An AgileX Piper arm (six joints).
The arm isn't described. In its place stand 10 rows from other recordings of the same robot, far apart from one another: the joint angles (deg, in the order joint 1, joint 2, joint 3, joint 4, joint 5, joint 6), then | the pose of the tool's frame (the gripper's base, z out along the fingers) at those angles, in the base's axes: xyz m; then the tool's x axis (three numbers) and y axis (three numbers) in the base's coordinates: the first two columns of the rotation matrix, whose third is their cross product.
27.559, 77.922, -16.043, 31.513, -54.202, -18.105 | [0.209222 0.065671 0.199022 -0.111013 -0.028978 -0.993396 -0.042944 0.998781 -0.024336]
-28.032, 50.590, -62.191, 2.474, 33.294, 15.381 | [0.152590 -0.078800 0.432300 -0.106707 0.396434 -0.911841 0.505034 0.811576 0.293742]
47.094, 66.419, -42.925, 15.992, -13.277, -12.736 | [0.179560 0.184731 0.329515 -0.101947 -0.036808 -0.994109 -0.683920 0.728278 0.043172]
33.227, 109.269, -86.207, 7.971, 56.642, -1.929 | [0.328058 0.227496 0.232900 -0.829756 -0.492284 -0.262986 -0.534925 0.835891 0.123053]
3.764, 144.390, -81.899, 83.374, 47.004, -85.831 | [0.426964 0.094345 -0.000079 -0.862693 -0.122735 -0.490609 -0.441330 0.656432 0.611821]
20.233, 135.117, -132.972, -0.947, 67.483, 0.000 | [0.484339 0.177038 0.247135 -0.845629 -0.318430 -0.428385 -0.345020 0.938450 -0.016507]
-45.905, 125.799, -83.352, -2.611, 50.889, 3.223 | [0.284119 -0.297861 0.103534 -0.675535 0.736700 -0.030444 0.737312 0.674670 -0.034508]
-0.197, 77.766, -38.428, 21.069, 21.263, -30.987 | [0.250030 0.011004 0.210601 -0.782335 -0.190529 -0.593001 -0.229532 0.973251 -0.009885]
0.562, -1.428, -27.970, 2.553, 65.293, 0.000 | [-0.010781 0.003577 0.267690 -0.513913 0.013578 -0.857735 -0.034960 0.998713 0.036756]
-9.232, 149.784, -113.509, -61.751, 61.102, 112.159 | [0.489363 -0.150641 0.065292 0.000762 0.606645 -0.794972 0.997434 0.056445 0.044029]
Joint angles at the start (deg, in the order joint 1, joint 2, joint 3, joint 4, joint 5, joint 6):
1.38 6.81 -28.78 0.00 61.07 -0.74
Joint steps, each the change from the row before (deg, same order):
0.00 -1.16 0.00 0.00 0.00 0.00
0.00 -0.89 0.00 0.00 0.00 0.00
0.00 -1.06 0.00 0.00 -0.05 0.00
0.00 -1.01 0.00 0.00 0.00 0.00
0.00 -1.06 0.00 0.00 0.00 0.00
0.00 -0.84 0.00 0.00 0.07 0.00
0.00 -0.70 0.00 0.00 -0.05 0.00
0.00 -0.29 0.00 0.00 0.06 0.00
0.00 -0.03 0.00 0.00 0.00 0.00
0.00 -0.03 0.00 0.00 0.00 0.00
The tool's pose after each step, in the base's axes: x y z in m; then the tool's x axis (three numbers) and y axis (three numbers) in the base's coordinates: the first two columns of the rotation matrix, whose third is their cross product. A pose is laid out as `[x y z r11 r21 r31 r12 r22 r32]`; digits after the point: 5 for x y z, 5 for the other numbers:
[0.00991 0.00024 0.27734 -0.54330 -0.02601 -0.83914 -0.03110 0.99946 -0.01084]
[0.00751 0.00018 0.27748 -0.53020 -0.02569 -0.84748 -0.03093 0.99946 -0.01095]
[0.00470 0.00011 0.27766 -0.51369 -0.02529 -0.85760 -0.03072 0.99947 -0.01108]
[0.00197 0.00005 0.27772 -0.49850 -0.02493 -0.86653 -0.03052 0.99947 -0.01119]
[-0.00089 -0.00002 0.27773 -0.48239 -0.02454 -0.87561 -0.03032 0.99948 -0.01131]
[-0.00321 -0.00008 0.27760 -0.47058 -0.02426 -0.88202 -0.03016 0.99948 -0.01139]
[-0.00506 -0.00012 0.27762 -0.45900 -0.02398 -0.88811 -0.03001 0.99948 -0.01147]
[-0.00589 -0.00014 0.27751 -0.45543 -0.02389 -0.88995 -0.02997 0.99948 -0.01149]
[-0.00597 -0.00014 0.27750 -0.45496 -0.02388 -0.89019 -0.02996 0.99948 -0.01150]
[-0.00605 -0.00015 0.27750 -0.45450 -0.02387 -0.89043 -0.02996 0.99949 -0.01150]

